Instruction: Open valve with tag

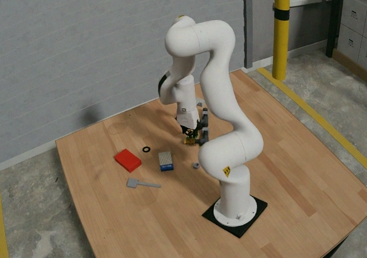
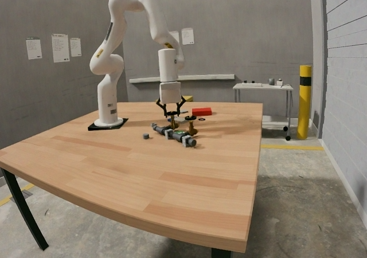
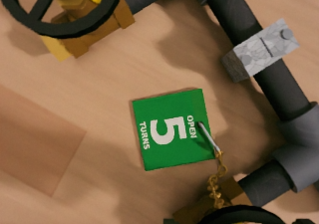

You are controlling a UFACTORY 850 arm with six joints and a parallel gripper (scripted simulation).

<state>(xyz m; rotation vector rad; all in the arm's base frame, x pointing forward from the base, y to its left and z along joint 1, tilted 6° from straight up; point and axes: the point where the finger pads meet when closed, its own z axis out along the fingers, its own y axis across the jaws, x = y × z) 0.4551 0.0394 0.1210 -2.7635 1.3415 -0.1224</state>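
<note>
Right now the green tag is 90 mm below my hand, 50 mm ahead of it and 30 mm to the right of it. Also, from my hand: red block (330 mm to the left, 80 mm below); then grey paddle-shaped tool (300 mm to the left, 160 mm behind, 90 mm below); then blue-and-grey box (150 mm to the left, 80 mm below, 70 mm behind).
</note>
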